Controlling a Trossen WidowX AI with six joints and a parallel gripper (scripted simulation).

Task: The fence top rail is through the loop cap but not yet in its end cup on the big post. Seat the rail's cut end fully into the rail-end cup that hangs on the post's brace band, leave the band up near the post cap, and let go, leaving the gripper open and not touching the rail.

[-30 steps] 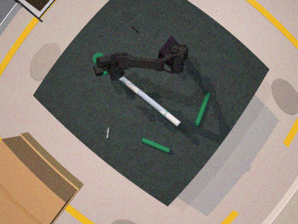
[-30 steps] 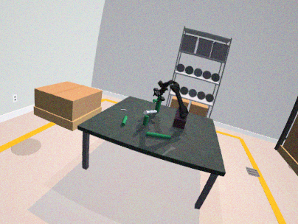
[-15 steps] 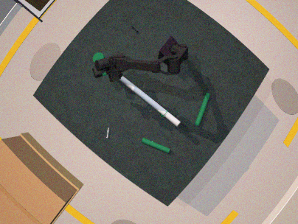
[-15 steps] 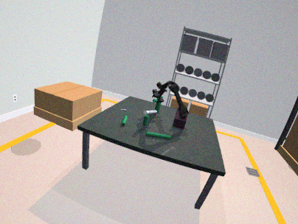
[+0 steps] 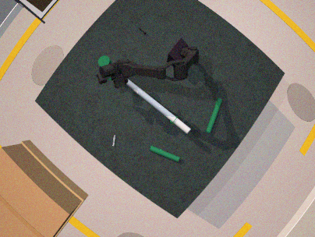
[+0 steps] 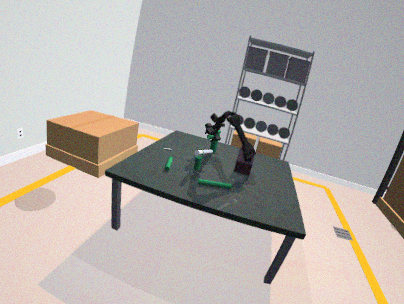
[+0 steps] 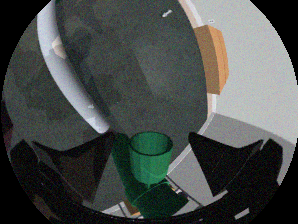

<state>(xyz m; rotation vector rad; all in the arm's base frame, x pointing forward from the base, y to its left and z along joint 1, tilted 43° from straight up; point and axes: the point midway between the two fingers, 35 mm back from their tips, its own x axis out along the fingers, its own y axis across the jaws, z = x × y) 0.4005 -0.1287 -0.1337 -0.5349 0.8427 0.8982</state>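
Right now the green rail-end cup is 20 mm behind my gripper tip, 20 mm to the right of it and 10 mm above it. The rest, counted from my gripper tip: small white pin 260 mm ahead, 250 mm to the left, 130 mm below.
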